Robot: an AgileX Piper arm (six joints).
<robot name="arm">
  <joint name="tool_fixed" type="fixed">
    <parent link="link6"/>
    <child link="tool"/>
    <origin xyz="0 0 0" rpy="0 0 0"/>
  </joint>
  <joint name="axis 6" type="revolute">
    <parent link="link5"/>
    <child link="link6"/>
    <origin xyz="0 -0.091 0" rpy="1.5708 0 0"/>
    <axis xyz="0 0 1"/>
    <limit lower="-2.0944" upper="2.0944"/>
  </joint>
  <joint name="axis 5" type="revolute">
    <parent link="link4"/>
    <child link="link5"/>
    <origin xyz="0 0 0" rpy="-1.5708 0 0"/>
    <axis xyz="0 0 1"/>
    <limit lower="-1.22" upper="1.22"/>
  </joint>
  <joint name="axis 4" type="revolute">
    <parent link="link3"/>
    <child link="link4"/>
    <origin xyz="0.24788 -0.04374 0" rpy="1.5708 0 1.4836"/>
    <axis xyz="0 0 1"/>
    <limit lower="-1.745" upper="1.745"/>
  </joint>
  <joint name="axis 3" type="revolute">
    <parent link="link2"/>
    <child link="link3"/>
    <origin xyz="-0.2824 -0.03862 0" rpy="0 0 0"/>
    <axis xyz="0 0 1"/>
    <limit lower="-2.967" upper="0"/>
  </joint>
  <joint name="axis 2" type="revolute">
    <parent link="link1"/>
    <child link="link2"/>
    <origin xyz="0 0 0" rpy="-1.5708 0 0"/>
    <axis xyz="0 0 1"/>
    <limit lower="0" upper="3.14"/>
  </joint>
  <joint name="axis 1" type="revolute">
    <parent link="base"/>
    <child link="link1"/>
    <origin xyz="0 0 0.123" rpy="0 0 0"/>
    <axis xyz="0 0 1"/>
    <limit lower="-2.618" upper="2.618"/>
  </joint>
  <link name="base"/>
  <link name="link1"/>
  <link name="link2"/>
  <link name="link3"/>
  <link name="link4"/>
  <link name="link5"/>
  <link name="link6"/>
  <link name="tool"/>
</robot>
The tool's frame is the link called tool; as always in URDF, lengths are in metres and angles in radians.
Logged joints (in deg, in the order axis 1, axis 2, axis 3, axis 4, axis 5, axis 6), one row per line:
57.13 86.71 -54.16 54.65 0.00 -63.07
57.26 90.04 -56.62 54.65 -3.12 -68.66
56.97 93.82 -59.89 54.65 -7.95 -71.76
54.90 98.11 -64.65 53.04 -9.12 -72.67
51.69 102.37 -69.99 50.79 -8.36 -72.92
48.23 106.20 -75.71 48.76 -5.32 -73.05
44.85 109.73 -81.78 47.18 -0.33 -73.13
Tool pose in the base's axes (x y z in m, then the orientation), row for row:
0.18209 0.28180 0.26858 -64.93 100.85 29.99
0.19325 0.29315 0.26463 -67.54 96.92 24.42
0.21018 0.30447 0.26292 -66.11 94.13 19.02
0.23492 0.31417 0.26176 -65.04 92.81 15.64
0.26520 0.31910 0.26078 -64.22 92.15 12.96
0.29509 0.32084 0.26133 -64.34 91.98 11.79
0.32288 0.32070 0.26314 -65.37 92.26 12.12
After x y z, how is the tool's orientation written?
As a rotation vector, in degrees.
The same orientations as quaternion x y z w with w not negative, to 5 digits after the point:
-0.46291 0.71900 0.21381 0.47227
-0.48641 0.69801 0.17587 0.49524
-0.48241 0.68688 0.13879 0.52556
-0.47788 0.68192 0.11491 0.54167
-0.47382 0.67989 0.09562 0.55146
-0.47499 0.67905 0.08704 0.55290
-0.48133 0.67933 0.08924 0.54669

